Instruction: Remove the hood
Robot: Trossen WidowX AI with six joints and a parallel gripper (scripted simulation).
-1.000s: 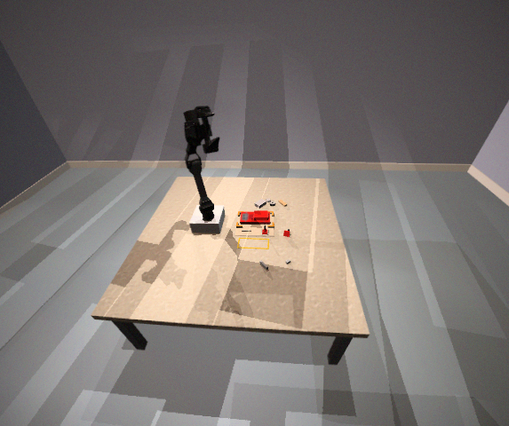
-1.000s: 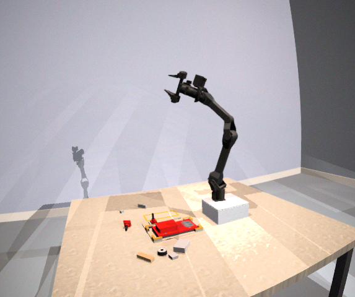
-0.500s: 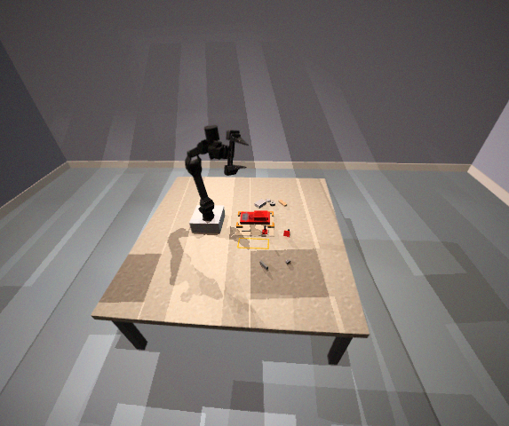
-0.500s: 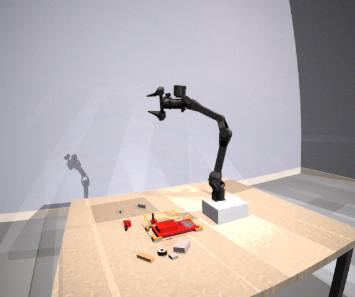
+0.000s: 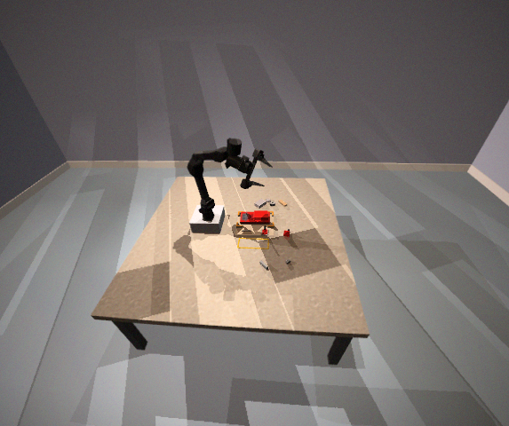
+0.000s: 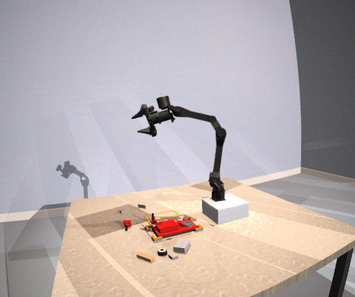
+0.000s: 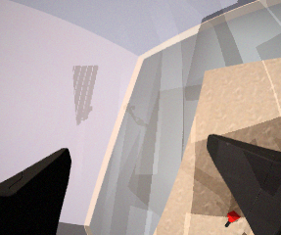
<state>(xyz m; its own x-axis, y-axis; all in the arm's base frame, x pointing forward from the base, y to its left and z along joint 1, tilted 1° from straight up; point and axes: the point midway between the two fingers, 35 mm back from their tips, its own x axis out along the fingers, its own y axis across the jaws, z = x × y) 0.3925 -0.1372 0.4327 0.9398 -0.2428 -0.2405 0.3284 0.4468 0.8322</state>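
My gripper tip is now 480 mm above the red hood, 290 mm to the right of it and 100 mm past it. The rest, counted from my gripper tip: black wheel: 510 mm below, 470 mm to the left, 50 mm behind; tan block: 510 mm below, 500 mm to the left, 20 mm ahead.
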